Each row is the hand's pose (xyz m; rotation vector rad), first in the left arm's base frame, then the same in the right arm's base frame.
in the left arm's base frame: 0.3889 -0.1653 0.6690 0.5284 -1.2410 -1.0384
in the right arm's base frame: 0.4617 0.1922 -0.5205 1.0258 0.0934 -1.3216
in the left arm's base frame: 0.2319 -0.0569 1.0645 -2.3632 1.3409 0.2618
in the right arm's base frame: 0.6214 -0.1089 -0.2437 -1.5922 0.6315 1.5606
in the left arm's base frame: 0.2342 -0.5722 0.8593 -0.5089 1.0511 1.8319
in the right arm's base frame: 0.4687 -0.2143 -0.7664 0.6283 0.2557 2.6580
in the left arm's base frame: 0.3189 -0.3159 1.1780 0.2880 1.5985 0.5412
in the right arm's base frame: 0.7556 -0.2519 -0.4652 1.0360 1.9071 1.7091
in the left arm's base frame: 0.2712 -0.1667 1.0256 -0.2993 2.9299 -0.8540
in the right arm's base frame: 0.6204 -0.1114 -0.3666 0.9053 -2.5052 -0.7896
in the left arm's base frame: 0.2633 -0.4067 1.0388 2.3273 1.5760 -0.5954
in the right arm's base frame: 0.6173 -0.2367 -0.5718 -1.3477 -1.7994 0.3369
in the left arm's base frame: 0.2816 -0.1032 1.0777 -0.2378 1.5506 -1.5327
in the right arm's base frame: 0.6654 -0.1095 -0.2971 -0.4443 2.4463 -0.1992
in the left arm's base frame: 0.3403 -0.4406 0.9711 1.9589 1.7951 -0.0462
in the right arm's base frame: 0.6260 -0.1624 -0.6497 -1.4420 -1.8891 -0.2997
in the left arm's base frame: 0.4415 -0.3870 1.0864 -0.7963 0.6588 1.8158
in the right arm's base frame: 0.7801 -0.1522 -0.5991 0.4560 -0.1170 2.4127
